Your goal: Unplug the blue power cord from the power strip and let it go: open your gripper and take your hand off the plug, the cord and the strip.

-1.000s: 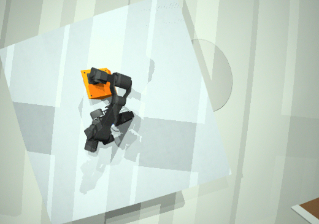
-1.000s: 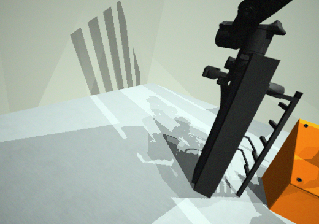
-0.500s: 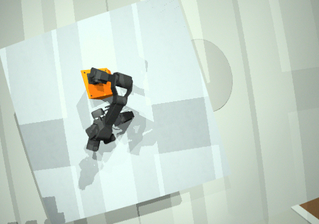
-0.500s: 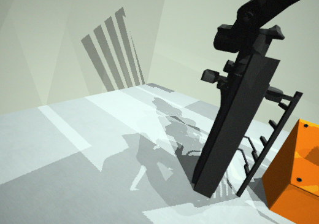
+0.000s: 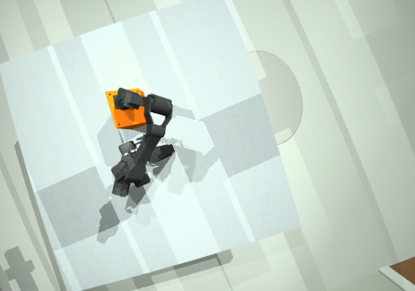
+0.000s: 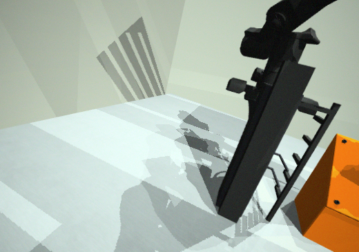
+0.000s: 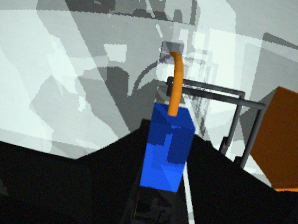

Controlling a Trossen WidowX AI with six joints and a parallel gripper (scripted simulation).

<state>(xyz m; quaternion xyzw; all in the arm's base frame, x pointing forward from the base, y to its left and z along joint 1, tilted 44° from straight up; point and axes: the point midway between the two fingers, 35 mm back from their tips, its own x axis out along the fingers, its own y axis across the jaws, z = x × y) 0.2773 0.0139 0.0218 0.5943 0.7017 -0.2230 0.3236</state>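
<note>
The blue plug lies 10 mm behind my gripper tip and 30 mm to the left of it.
</note>
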